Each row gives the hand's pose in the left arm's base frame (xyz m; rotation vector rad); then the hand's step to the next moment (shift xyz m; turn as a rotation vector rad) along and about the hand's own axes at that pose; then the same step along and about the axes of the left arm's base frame.
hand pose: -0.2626 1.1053 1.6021 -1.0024 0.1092 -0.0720
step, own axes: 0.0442 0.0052 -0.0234 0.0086 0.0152 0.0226
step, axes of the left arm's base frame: 0.0410 -0.0217 -0.0195 0.0115 0.0261 -0.0013
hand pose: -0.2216 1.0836 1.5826 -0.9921 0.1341 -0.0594
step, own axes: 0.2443 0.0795 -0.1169 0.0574 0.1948 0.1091
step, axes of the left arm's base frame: 0.2247 -0.0808 -0.1506 0.0699 0.1906 -0.1092
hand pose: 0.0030 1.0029 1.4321 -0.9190 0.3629 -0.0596
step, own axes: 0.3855 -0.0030 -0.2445 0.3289 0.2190 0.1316
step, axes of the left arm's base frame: 0.2807 -0.2678 -0.2406 0.3295 0.1672 -0.1922
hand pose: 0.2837 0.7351 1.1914 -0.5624 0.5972 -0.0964
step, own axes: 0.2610 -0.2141 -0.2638 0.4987 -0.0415 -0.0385
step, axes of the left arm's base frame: 0.0845 -0.3699 -0.1990 0.3941 -0.1752 -0.2567
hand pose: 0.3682 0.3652 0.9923 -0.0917 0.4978 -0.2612
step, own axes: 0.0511 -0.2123 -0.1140 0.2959 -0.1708 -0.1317
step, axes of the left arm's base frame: -0.0596 -0.2208 -0.0914 0.1483 -0.2473 -0.2257
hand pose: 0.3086 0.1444 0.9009 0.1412 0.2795 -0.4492
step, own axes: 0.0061 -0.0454 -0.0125 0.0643 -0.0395 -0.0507
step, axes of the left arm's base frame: -0.0179 -0.0405 -0.0170 0.0260 -0.0515 -0.0702
